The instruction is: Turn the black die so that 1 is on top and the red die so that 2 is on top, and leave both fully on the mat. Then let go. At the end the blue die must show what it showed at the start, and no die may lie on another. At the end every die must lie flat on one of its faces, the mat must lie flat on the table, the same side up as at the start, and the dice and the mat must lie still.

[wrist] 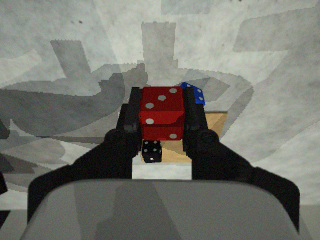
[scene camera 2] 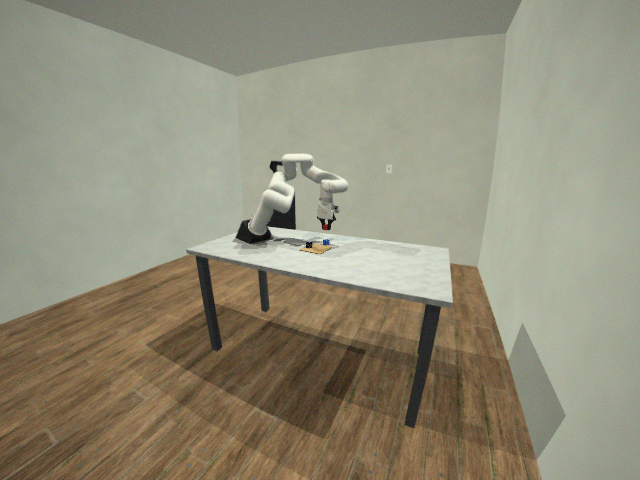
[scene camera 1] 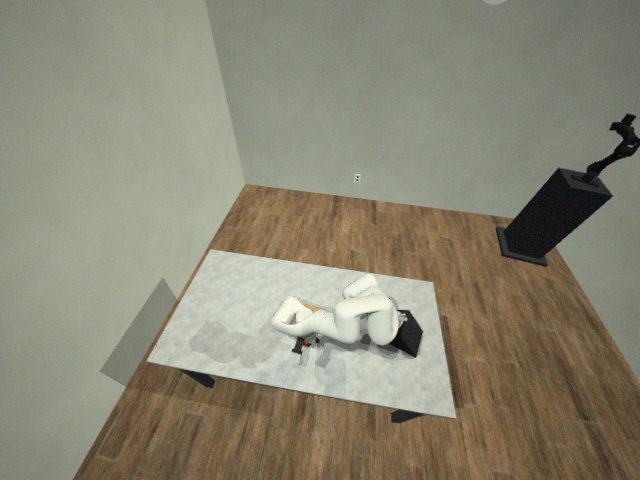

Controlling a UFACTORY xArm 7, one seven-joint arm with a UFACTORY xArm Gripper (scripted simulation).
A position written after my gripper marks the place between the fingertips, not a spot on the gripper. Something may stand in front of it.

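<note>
I can see my gripper [wrist: 162, 101]. A red die [wrist: 161, 113] is visible to me too, and so is a tan mat [wrist: 172, 150].
</note>
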